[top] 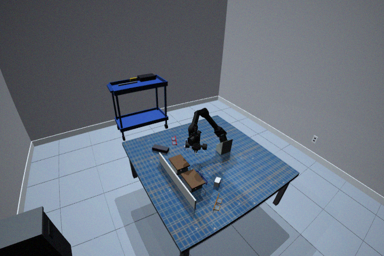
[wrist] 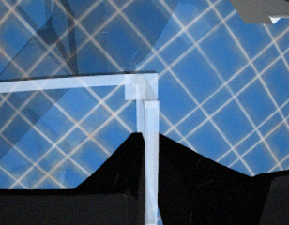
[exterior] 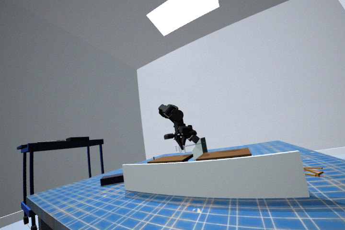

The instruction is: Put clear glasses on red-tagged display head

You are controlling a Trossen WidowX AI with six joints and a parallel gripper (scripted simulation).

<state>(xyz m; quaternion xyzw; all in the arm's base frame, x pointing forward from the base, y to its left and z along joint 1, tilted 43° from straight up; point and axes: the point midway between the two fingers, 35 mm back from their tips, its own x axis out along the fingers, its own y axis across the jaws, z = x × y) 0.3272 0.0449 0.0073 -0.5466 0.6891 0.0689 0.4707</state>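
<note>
Right now my gripper tip is 30 mm past the small post, 260 mm to the left of it and 90 mm above it. From my gripper tip the other things lie so: black case 230 mm ahead, 310 mm to the right, 100 mm below; long white panel 260 mm ahead, 150 mm to the left, 60 mm below; white cube 40 mm behind, 310 mm to the left, 90 mm below.
</note>
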